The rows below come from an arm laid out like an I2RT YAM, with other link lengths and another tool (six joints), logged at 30 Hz.
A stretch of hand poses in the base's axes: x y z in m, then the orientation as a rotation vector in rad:
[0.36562, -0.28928, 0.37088, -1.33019, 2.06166, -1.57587]
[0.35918, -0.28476, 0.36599, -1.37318, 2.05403, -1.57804]
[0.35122, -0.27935, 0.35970, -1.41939, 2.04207, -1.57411]
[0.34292, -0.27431, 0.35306, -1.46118, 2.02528, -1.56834]
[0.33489, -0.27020, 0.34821, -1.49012, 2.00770, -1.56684]
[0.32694, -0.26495, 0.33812, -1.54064, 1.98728, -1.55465]
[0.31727, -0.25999, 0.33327, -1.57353, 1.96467, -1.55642]
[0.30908, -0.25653, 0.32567, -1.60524, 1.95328, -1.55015]
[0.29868, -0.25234, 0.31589, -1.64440, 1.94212, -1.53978]
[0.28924, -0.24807, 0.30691, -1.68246, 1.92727, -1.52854]
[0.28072, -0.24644, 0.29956, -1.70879, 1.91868, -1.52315]
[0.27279, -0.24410, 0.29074, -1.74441, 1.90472, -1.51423]
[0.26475, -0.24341, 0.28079, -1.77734, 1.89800, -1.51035]
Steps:
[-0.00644, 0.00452, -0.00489, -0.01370, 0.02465, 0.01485]
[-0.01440, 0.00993, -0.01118, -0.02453, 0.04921, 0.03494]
[-0.02270, 0.01497, -0.01782, -0.03347, 0.06858, 0.05739]
[-0.03073, 0.01908, -0.02267, -0.04203, 0.07927, 0.07575]
[-0.03868, 0.02433, -0.03276, -0.04985, 0.10339, 0.10389]
[-0.04835, 0.02929, -0.03761, -0.06268, 0.11506, 0.12459]
[-0.05654, 0.03275, -0.04521, -0.06879, 0.13151, 0.14021]
[-0.06694, 0.03694, -0.05499, -0.07448, 0.15347, 0.15815]
[-0.07638, 0.04121, -0.06397, -0.07983, 0.17319, 0.17830]
[-0.08490, 0.04284, -0.07132, -0.08513, 0.18785, 0.19002]
[-0.09283, 0.04518, -0.08014, -0.09159, 0.20680, 0.20774]
[-0.10087, 0.04587, -0.09009, -0.10004, 0.22740, 0.21805]

